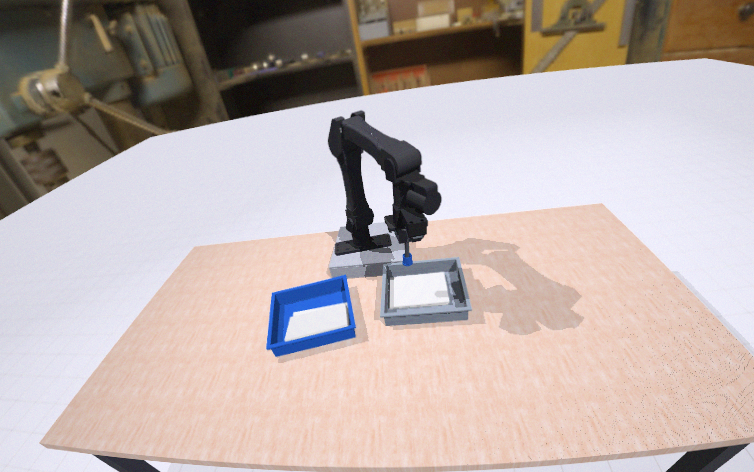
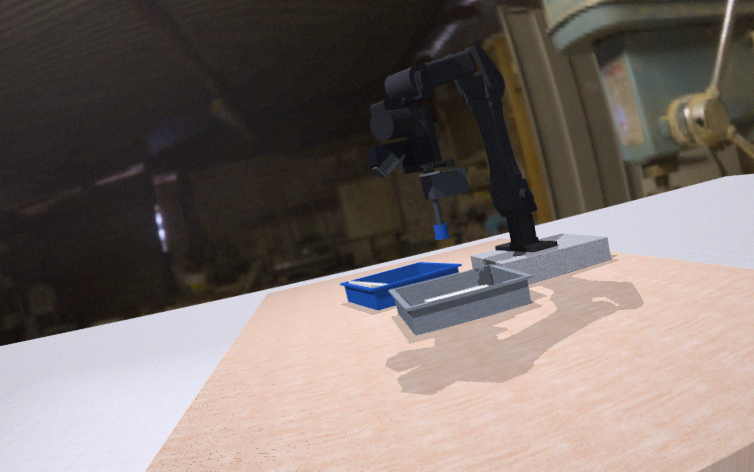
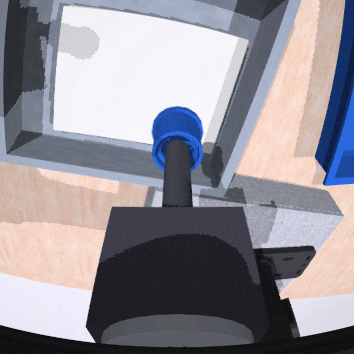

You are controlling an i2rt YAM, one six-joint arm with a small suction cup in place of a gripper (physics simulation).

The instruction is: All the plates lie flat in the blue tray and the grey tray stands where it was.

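The grey tray stands on the table with a white plate lying flat inside. The blue tray stands beside it. A white plate lies in the blue tray against the front wall; its front edge shows near the rim and it looks tilted, with bare tray floor behind it. My suction cup is free and holds nothing. It hangs above the back part of the grey tray, apart from the plate.
The light grey base block of the arm stands behind the two trays. A narrow strip of table separates the trays. The arm's shadow falls beside the grey tray, on the side away from the blue tray.
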